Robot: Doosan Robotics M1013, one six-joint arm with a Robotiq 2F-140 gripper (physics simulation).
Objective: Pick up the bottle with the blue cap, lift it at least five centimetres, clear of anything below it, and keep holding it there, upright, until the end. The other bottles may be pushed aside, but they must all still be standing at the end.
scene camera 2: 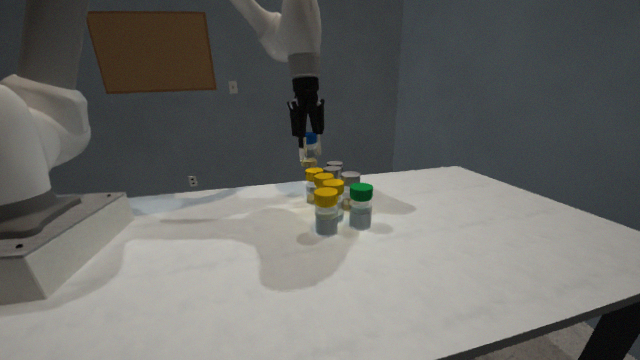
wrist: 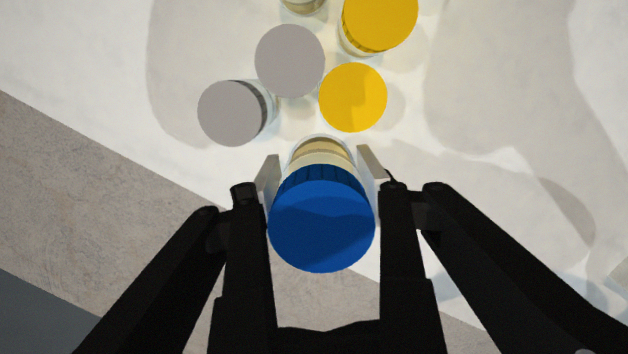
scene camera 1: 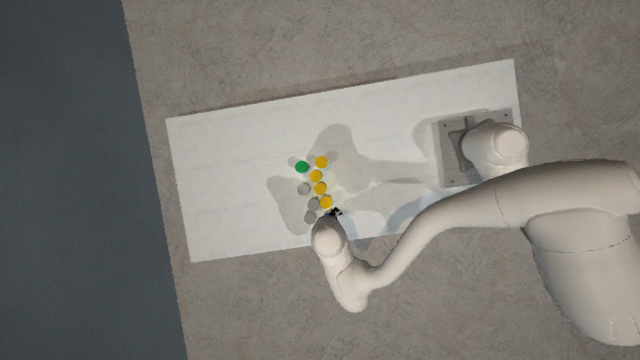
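Seen in the pictures: gripper, between the fingertips: (scene camera 2: pixel 310 156) (wrist: pixel 319 167); arm's base, origin of its link: (scene camera 2: pixel 7 222).
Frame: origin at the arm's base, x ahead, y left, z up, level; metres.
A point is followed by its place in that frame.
The blue-capped bottle (scene camera 2: pixel 310 150) @[x 0.683, y 0.051, z 0.060 m] (wrist: pixel 321 225) @[x 0.686, y 0.076, z 0.109 m] is held upright between the fingertips of my gripper (scene camera 2: pixel 310 150) @[x 0.690, y 0.071, z 0.037 m] (wrist: pixel 319 167) @[x 0.690, y 0.071, z 0.037 m], which is shut on it. In scene camera 2 its base is in the air, above the level of the other bottles' caps. In scene camera 1 my arm hides most of it. The other bottles stand on the table: several yellow-capped ones, the frontmost (scene camera 2: pixel 326 212) @[x 0.631, y -0.179, z -0.034 m] in scene camera 2, three grey-capped ones, one of them (scene camera 1: pixel 303 189) @[x 0.754, y -0.069, z 0.007 m] near the middle of the group, and a green-capped one (scene camera 1: pixel 301 167) @[x 0.730, y -0.163, z 0.007 m] (scene camera 2: pixel 361 207) @[x 0.717, y -0.189, z -0.036 m].
The standing bottles form a close group beside the held bottle. In the wrist view the nearest are a yellow cap (wrist: pixel 353 97) @[x 0.680, y 0.017, z 0.007 m] and a grey cap (wrist: pixel 231 113) @[x 0.769, y 0.060, z 0.007 m]. The white table (scene camera 1: pixel 225 150) @[x 1.059, y -0.366, z -0.098 m] (scene camera 2: pixel 450 280) @[x 0.771, y -0.399, z -0.098 m] has its long edge beneath my arm. The robot's base plate (scene camera 1: pixel 445 175) @[x 0.153, y 0.080, z -0.011 m] is at its far end.
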